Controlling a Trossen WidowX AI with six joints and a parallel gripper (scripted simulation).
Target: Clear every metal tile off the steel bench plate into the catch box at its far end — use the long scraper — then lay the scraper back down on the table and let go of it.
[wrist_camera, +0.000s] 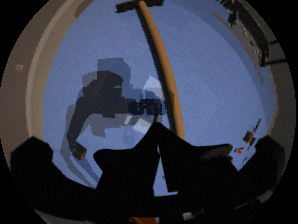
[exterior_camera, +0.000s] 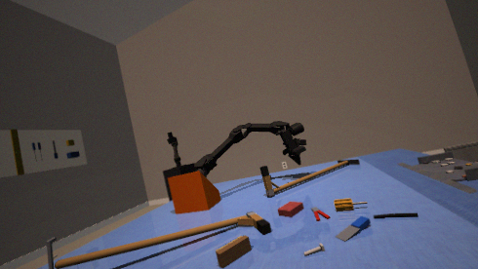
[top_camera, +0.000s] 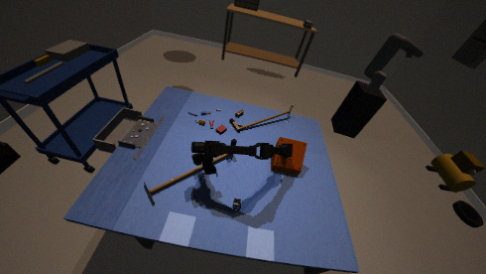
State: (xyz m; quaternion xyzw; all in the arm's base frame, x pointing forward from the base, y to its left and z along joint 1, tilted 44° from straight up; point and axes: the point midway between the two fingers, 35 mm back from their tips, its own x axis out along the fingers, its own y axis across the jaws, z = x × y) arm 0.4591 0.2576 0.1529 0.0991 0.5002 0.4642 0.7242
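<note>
The long scraper lies 50 mm ahead of my gripper tip, 20 mm to the right of it and 20 mm below it. Also, from my gripper tip: red block: 440 mm to the right, 70 mm below, 20 mm ahead; hex key: 80 mm below, 60 mm behind, 30 mm to the right; yellow screwdriver: 460 mm to the right, 200 mm ahead, 70 mm below.
</note>
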